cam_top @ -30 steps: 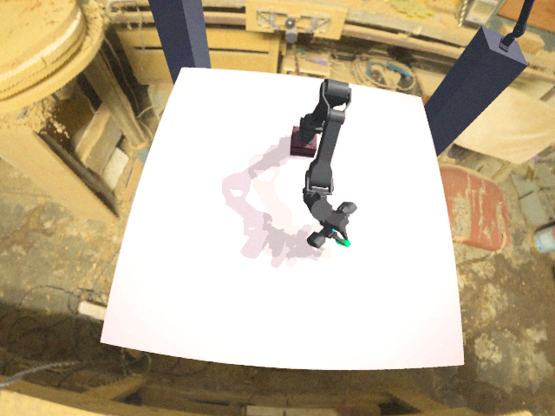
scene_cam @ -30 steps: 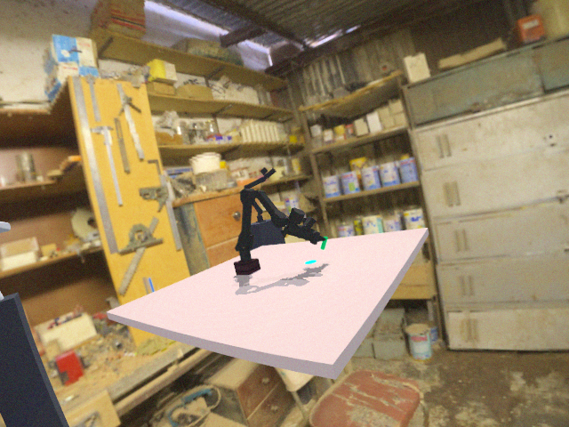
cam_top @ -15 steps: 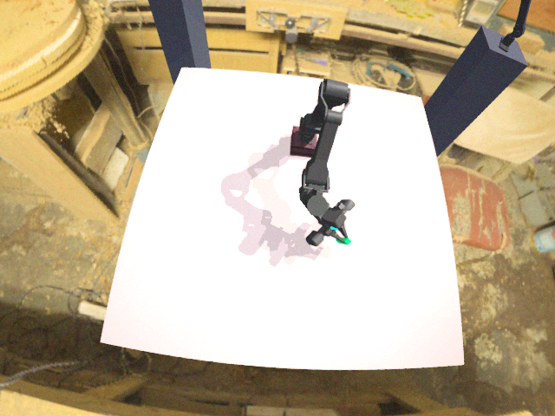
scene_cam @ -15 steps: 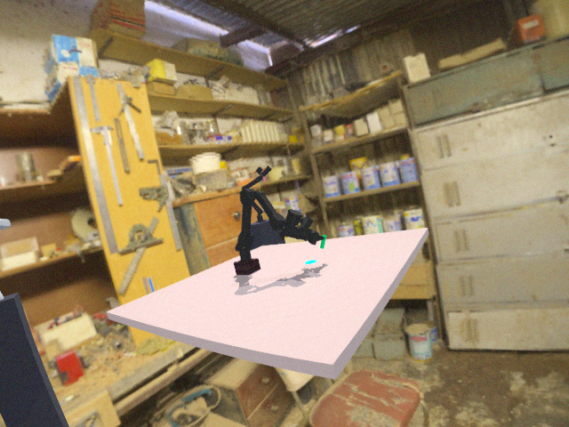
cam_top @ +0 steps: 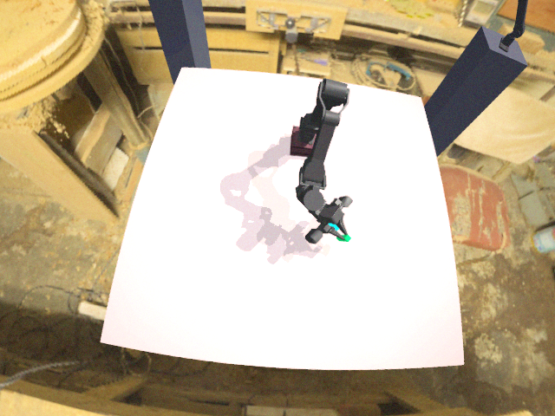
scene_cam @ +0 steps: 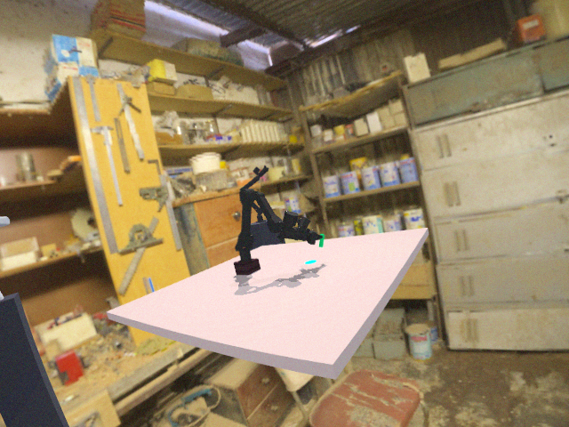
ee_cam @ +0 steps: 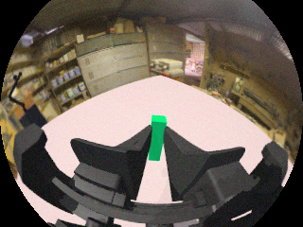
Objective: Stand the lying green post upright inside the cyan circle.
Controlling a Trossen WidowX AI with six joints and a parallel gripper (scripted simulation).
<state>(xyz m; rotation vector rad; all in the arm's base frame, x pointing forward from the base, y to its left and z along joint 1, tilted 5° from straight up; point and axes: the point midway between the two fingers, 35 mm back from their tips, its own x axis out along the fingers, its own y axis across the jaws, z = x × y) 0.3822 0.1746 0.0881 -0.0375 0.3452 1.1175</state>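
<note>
The cyan circle is 9 cm behind my gripper tip, 2 cm to the right of it and 13 cm below it. From my gripper tip the other things lie so: green post (2 cm below).
</note>
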